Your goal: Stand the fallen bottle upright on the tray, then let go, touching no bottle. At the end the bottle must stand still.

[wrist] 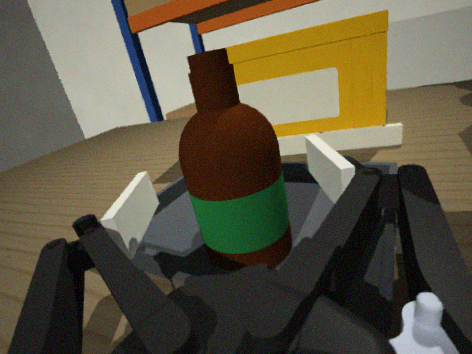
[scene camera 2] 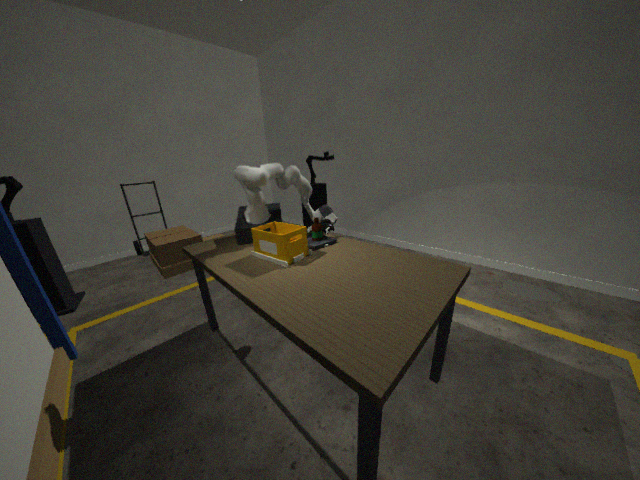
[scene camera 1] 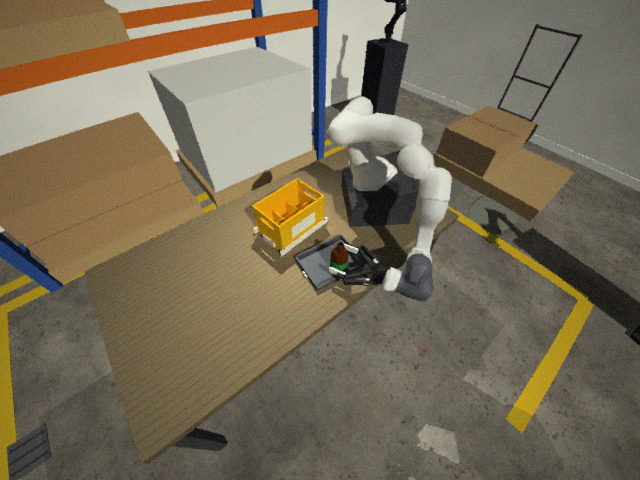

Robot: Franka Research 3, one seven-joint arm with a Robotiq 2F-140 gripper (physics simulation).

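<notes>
The brown bottle with a green band stands upright on the grey tray. My gripper is open, low over the tray, with one white fingertip pad on each side of the bottle. In the wrist view a gap shows between each pad and the bottle. The bottle's foot is partly hidden behind the gripper's body in the wrist view, so its contact with the tray is not fully visible there.
A yellow crate with dividers stands on a white base beside the tray, behind the bottle in the wrist view. The tray lies near the edge of the wooden table. Tall rack posts stand beyond the table.
</notes>
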